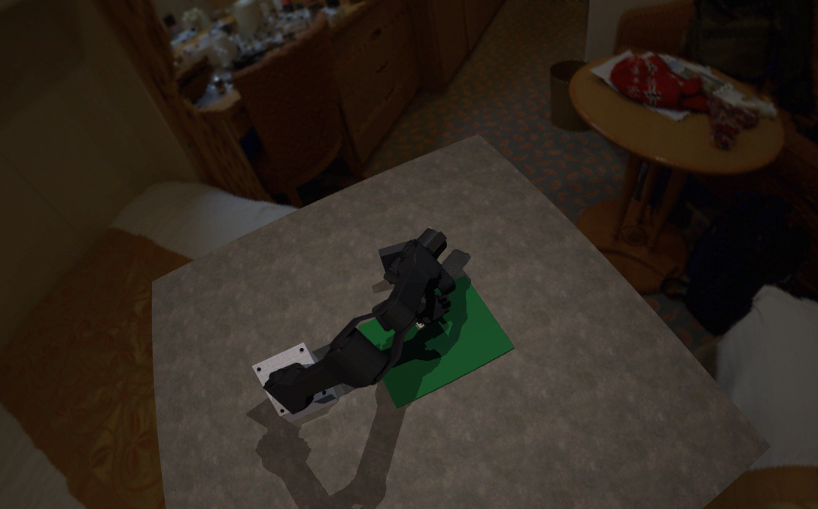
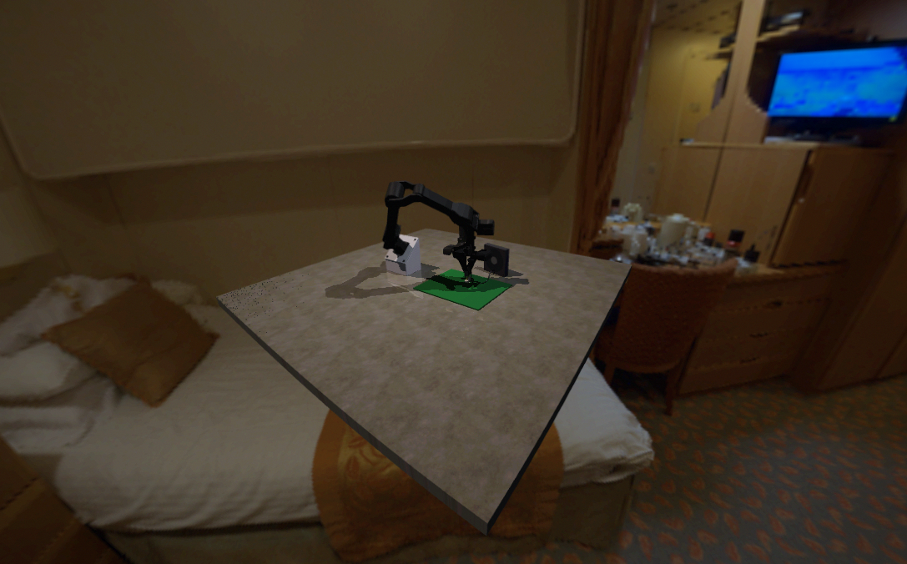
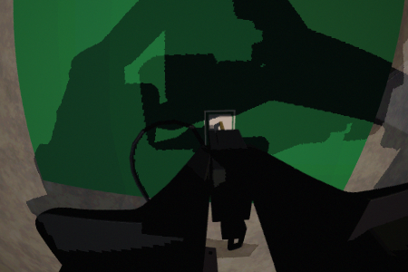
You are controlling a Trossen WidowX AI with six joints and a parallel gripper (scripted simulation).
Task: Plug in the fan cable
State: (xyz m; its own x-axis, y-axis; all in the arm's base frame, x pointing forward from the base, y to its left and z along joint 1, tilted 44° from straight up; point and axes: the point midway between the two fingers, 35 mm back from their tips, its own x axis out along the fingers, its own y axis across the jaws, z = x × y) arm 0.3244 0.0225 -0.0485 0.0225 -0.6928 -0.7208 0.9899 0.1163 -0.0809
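Now: gripper tip 1 cm to the right of the black plug and 1 cm below it. From my gripper tip the other things lie so: white four-pin header (4 cm below, 1 cm to the left); then black fan (15 cm to the left, 4 cm ahead, 2 cm above); then green board (6 cm below, 4 cm to the right, 1 cm ahead).
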